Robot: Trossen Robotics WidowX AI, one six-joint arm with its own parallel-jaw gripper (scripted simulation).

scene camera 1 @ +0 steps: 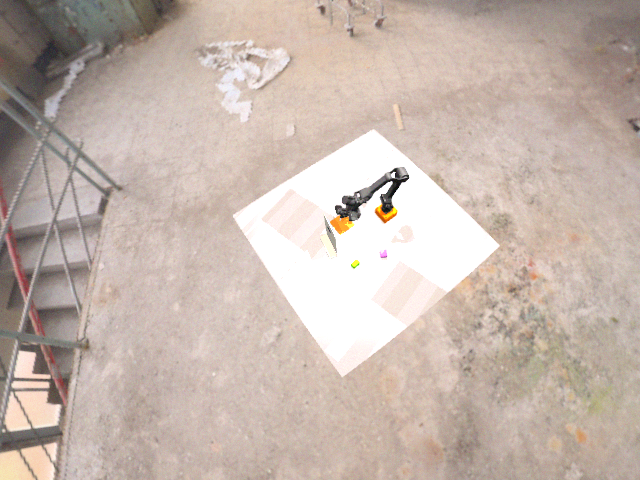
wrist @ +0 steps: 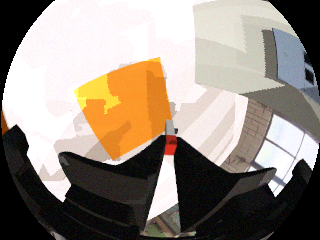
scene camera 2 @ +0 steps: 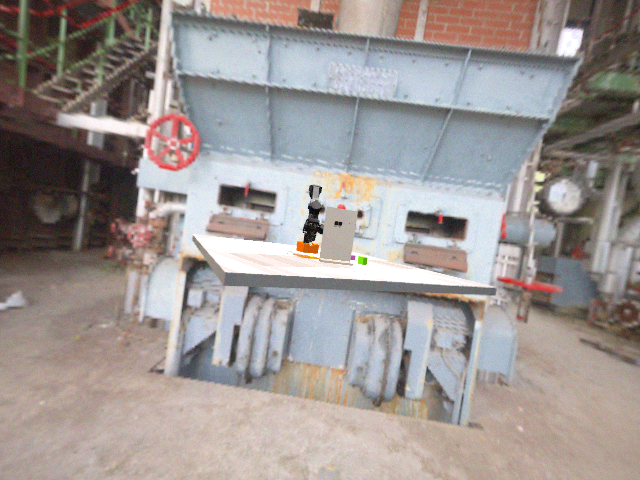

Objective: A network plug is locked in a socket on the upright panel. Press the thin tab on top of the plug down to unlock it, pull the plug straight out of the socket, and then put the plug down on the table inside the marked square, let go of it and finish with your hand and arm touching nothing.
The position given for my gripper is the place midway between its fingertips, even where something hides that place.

Note:
In view: my gripper (wrist: 169,140), an upright grey panel (scene camera 2: 339,227) and an orange marked square (wrist: 125,108).
The upright grey panel is seen too in the wrist view (wrist: 242,54).

